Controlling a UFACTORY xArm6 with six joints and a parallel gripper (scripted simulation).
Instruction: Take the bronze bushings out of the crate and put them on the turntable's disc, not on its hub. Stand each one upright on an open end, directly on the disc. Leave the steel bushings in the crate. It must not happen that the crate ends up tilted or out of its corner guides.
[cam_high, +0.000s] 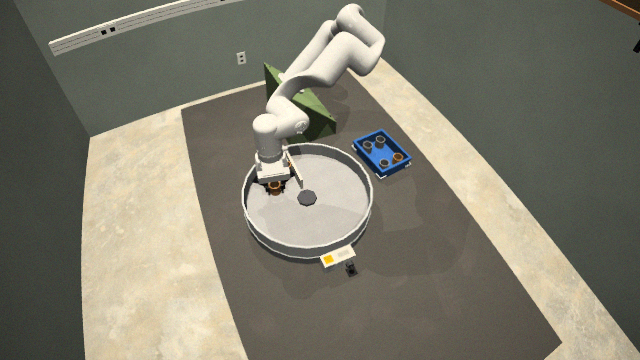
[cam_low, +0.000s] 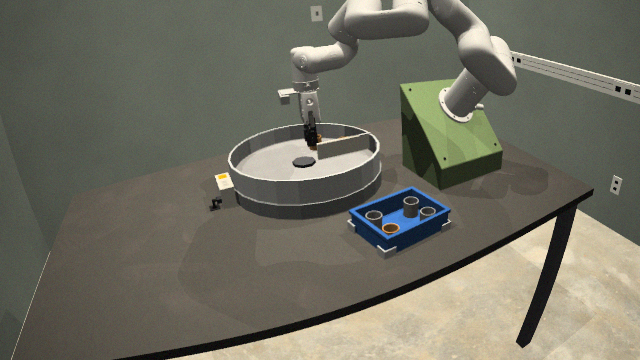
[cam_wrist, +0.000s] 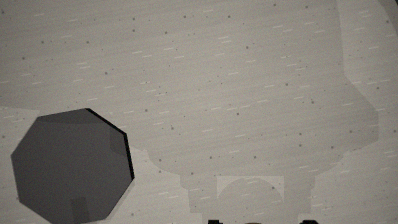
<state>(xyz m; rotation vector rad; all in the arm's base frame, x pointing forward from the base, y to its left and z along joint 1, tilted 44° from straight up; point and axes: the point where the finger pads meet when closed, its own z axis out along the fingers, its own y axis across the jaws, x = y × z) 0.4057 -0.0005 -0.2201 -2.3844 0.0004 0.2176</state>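
Now: hand 10 cm past the blue crate, 43 cm to the right of it and 7 cm above it. From my hand the other things lie so: grey turntable disc 4 cm ahead, 10 cm to the left, 4 cm below.
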